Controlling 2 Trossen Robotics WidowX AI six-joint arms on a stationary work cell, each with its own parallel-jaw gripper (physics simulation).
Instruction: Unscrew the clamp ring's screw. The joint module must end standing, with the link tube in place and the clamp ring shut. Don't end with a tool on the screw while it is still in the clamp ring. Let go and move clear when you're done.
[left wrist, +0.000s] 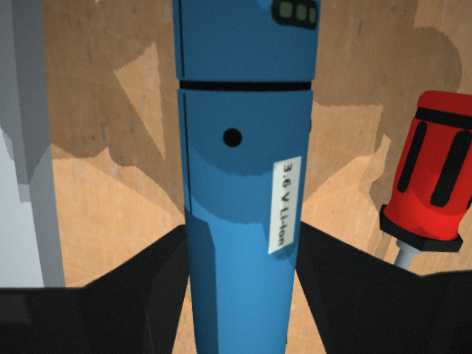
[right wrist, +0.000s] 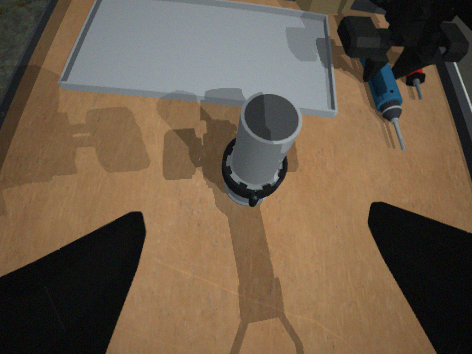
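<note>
The blue electric screwdriver (left wrist: 245, 190) (right wrist: 384, 90) lies on the table, its bit showing in the right wrist view. My left gripper (left wrist: 240, 233) (right wrist: 376, 80) is shut on its blue body, one finger against each side. The grey link tube (right wrist: 260, 155) stands upright in the black clamp ring (right wrist: 245, 191) on the joint module (right wrist: 234, 197), which stands on the table. A small black lug sticks out at the ring's near side; the screw cannot be made out. My right gripper (right wrist: 257, 218) is open and empty, above the table on the near side of the module.
A red screwdriver (left wrist: 435, 175) (right wrist: 415, 76) lies close beside the blue one, near the left gripper's finger. A grey tray (left wrist: 22, 235) (right wrist: 175, 45) lies behind the module, on the other side of the blue driver. The dark table edge (right wrist: 460, 120) runs past the red screwdriver.
</note>
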